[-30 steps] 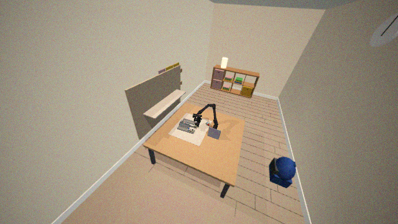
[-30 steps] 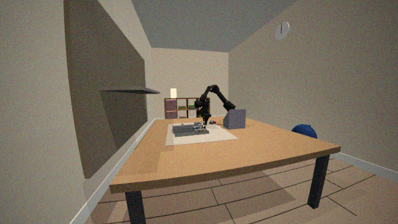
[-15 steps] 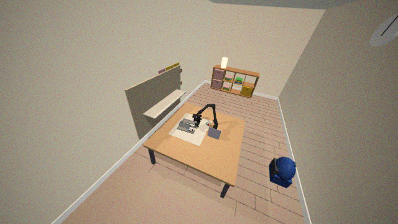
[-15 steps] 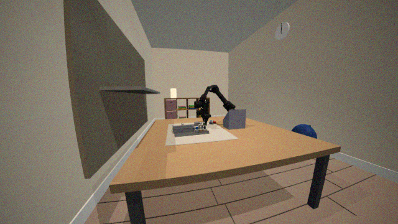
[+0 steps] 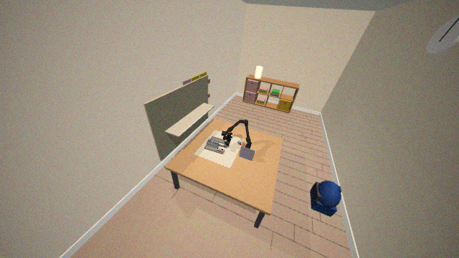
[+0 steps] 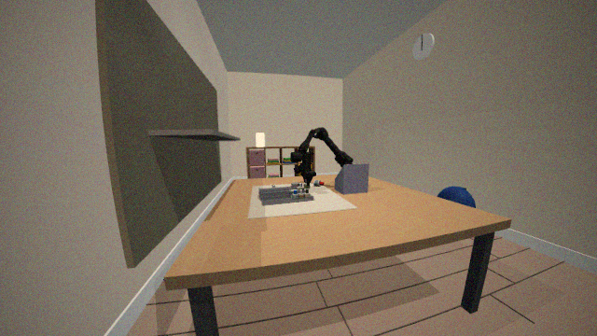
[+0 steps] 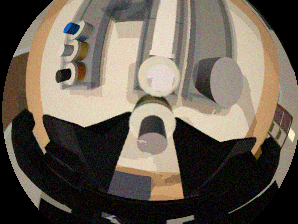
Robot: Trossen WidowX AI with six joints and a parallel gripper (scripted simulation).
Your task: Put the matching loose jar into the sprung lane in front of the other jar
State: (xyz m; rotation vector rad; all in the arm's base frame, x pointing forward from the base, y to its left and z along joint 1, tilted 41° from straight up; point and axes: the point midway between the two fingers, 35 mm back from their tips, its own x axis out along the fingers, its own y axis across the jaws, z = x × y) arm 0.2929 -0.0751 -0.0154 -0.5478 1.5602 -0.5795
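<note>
Right now the grey lane rack is 19 cm ahead of my gripper tip, 3 cm below it and 2 cm to the left of it.
</note>
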